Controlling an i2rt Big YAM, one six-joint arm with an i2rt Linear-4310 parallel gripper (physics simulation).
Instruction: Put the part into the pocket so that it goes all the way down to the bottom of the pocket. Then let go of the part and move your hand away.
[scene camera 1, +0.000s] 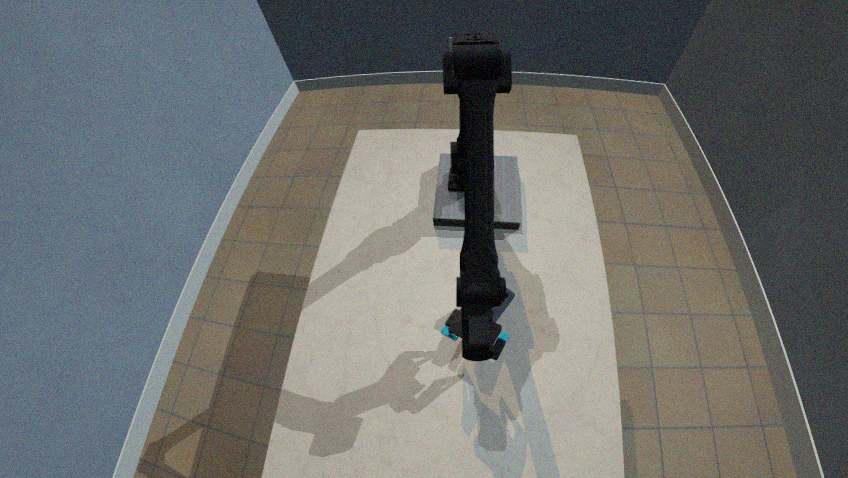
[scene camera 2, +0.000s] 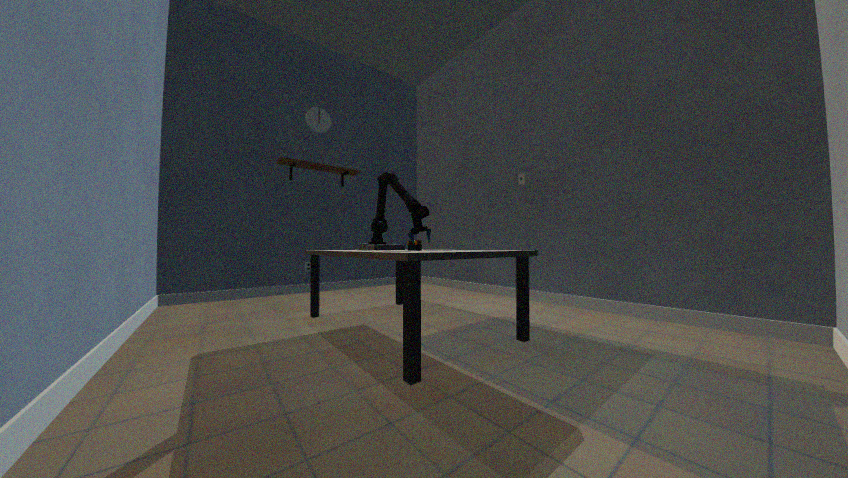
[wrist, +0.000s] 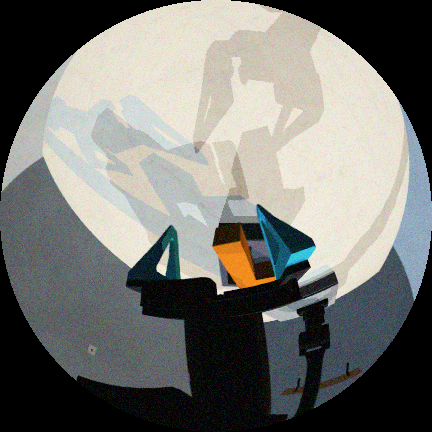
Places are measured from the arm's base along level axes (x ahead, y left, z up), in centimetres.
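Where they show: gripper, fingertip midpoint: (scene camera 2: 421, 243) (wrist: 213, 218); arm's base, origin of the base link: (scene camera 2: 377, 244) (wrist: 312, 306).
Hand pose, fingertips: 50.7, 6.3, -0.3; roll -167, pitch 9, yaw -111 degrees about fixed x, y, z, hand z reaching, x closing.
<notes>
Things, the pixels of their top centre, and the offset from my fingertips, as dx, dy, dz.
- orange L-shaped part, middle of its top: (wrist: 251, 269) -7.7, -0.5, +2.3
- grey block with the pocket, middle of its top: (wrist: 246, 269) (scene camera 1: 486, 304) (scene camera 2: 414, 244) -11.6, +2.1, -0.7
The orange L-shaped part (scene camera 2: 413, 243) (wrist: 235, 257) lies askew on the grey block with the pocket (scene camera 1: 505, 301) (scene camera 2: 413, 247) (wrist: 224, 273). In the wrist view its long arm reaches over the block's rim, and some of the dark pocket shows beside it. The part is hidden under the arm in the first scene view. My gripper (scene camera 1: 476, 335) (scene camera 2: 420, 237) (wrist: 213, 218) is open, with its cyan fingers wide apart and nothing between them. It is low, close above the block. In the wrist view the right finger covers part of the block, and the gripper body hides the part's near end.
The pale table (scene camera 1: 380, 178) (scene camera 2: 475, 254) bears the block and the arm's grey base plate (scene camera 1: 507, 190) (wrist: 285, 312), which is at the back. The arm (scene camera 1: 478, 178) (scene camera 2: 400, 192) reaches forward over the block. Several shadows fall around it.
</notes>
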